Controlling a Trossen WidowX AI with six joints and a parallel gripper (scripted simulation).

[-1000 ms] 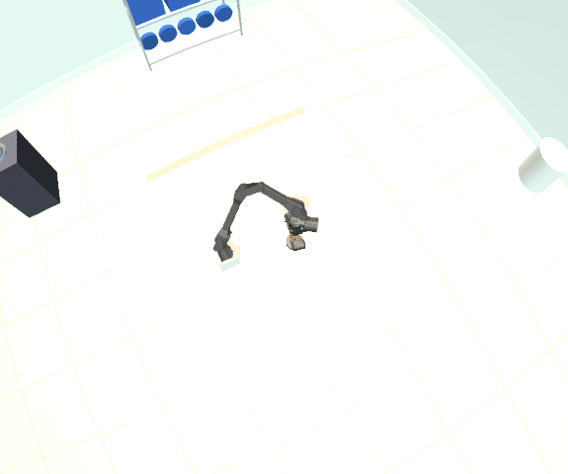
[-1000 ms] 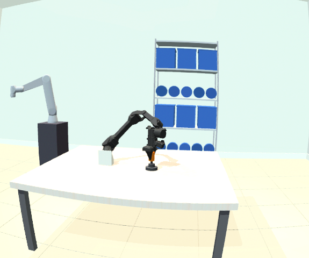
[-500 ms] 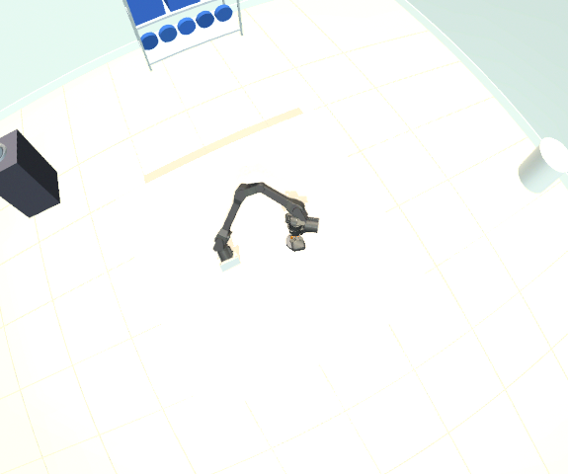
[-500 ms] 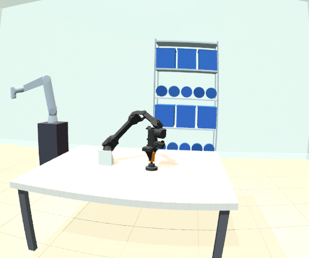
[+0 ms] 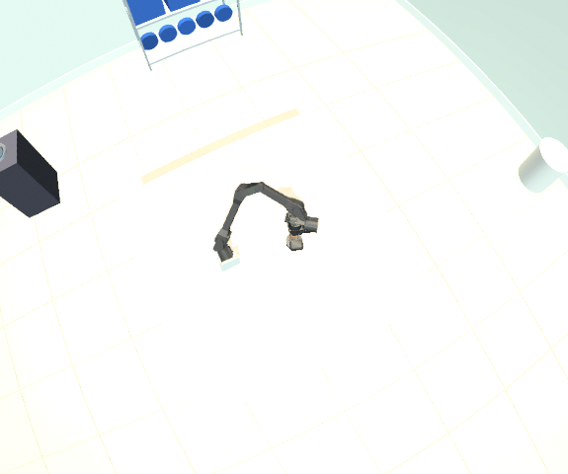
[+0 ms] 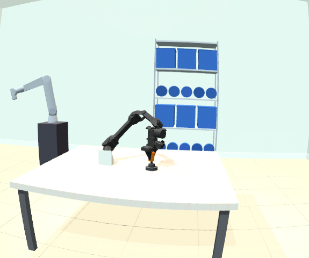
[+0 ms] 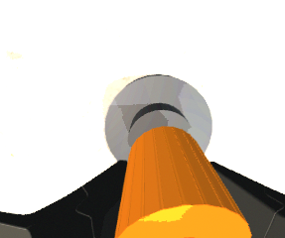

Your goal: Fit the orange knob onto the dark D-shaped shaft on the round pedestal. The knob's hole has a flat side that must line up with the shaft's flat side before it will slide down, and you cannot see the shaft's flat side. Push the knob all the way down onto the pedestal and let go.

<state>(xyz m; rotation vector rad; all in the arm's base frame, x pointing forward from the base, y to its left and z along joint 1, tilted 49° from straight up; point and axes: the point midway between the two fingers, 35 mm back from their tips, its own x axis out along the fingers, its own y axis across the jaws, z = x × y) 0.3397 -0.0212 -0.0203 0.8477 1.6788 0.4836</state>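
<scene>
My gripper tip is 2 cm below the orange knob. The rest, counted from my gripper tip: pedestal 4 cm below.
</scene>
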